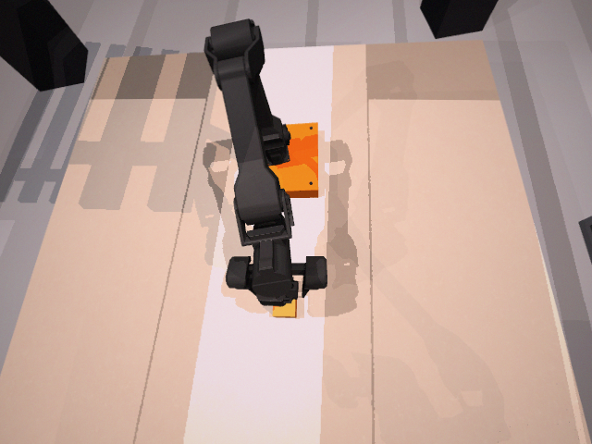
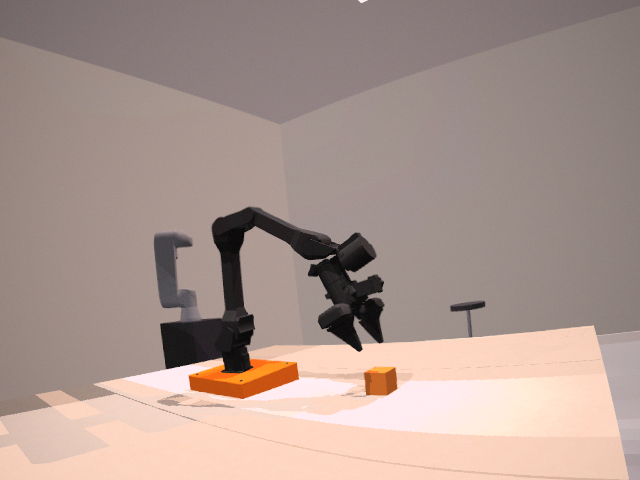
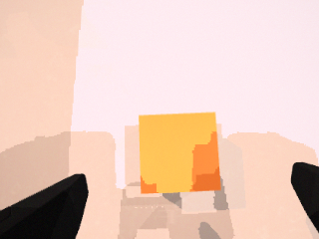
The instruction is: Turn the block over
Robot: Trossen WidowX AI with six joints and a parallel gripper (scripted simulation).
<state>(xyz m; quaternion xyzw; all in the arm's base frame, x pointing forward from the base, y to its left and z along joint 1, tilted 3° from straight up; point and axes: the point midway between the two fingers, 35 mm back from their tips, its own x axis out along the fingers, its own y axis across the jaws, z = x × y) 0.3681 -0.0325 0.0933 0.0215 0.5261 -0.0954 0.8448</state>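
Now: gripper tip 80 mm above the orange block.
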